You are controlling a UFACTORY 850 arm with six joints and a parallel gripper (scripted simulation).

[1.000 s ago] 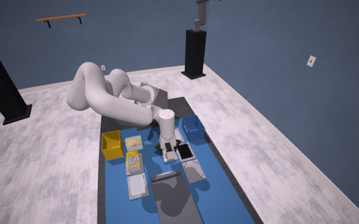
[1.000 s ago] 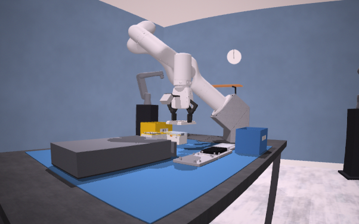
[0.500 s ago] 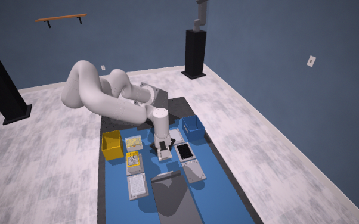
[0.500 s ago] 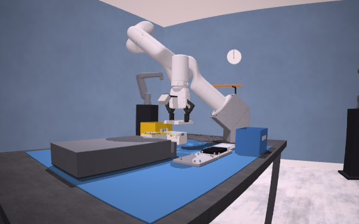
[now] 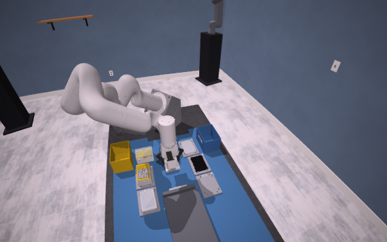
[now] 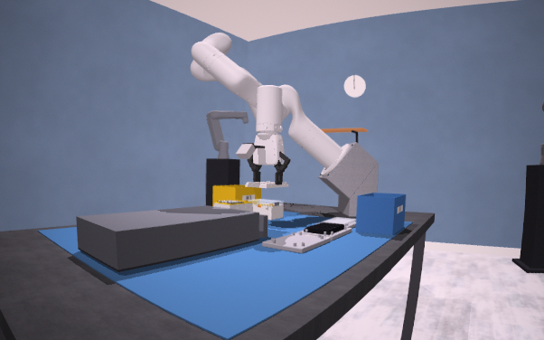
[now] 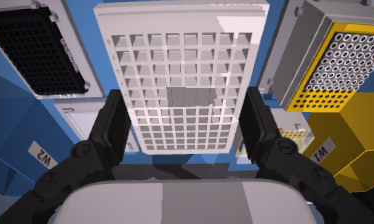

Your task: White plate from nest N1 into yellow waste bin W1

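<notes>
Now: the yellow waste bin W1 280 mm behind my hand, 250 mm to the right of it and 120 mm below it. From my hand the other things lie so: yellow tip box (90 mm behind, 170 mm to the right, 100 mm below); white plate (10 mm below); black plate (10 mm ahead, 200 mm to the left, 140 mm below).
</notes>
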